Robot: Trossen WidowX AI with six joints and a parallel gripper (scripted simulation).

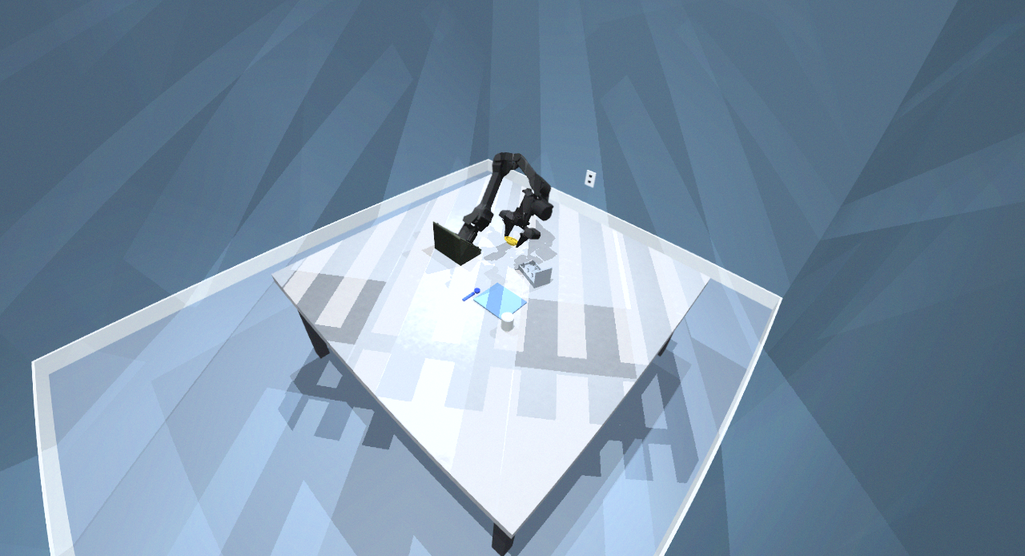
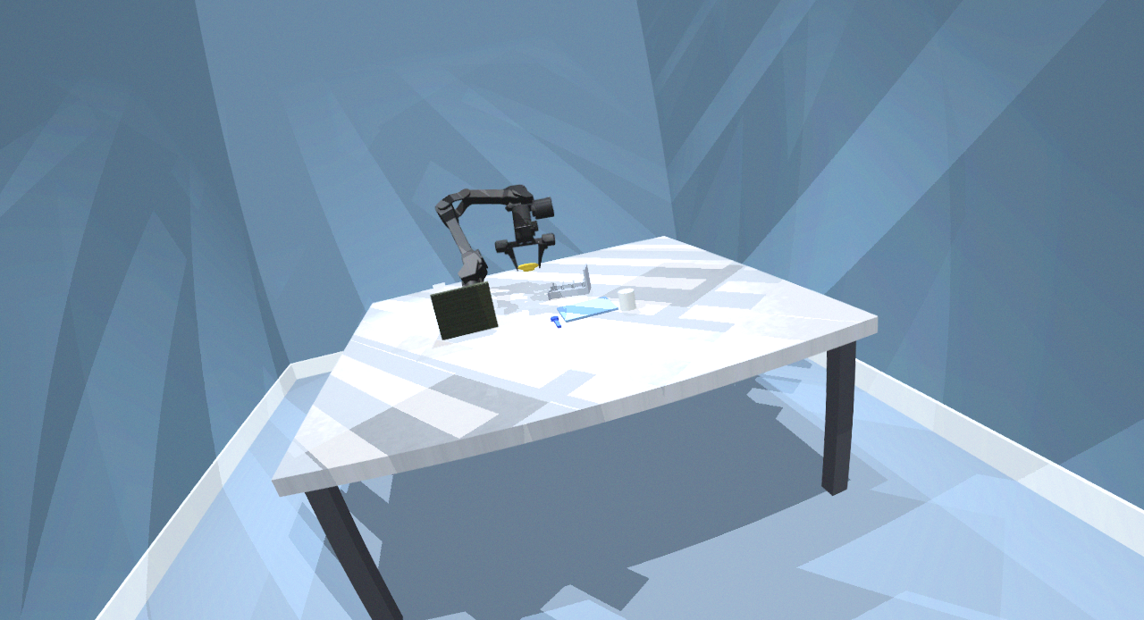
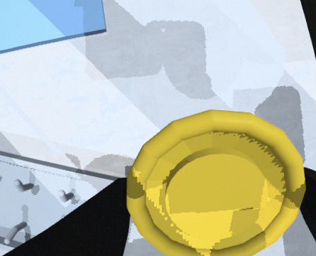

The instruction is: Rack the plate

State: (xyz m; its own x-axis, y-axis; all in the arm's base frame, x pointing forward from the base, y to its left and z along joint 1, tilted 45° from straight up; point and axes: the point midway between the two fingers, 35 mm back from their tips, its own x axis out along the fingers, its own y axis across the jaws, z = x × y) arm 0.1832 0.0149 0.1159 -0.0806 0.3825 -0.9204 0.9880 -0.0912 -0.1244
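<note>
Now: gripper tip 120 mm short of the grey dish rack, 90 mm above it and 10 mm to the right of it. From my gripper tip the other things lie so: light blue mat 190 mm to the right, 110 mm below, 110 mm ahead; then yellow plate 10 mm above; then blue spoon 230 mm to the right, 110 mm below, 10 mm ahead.
</note>
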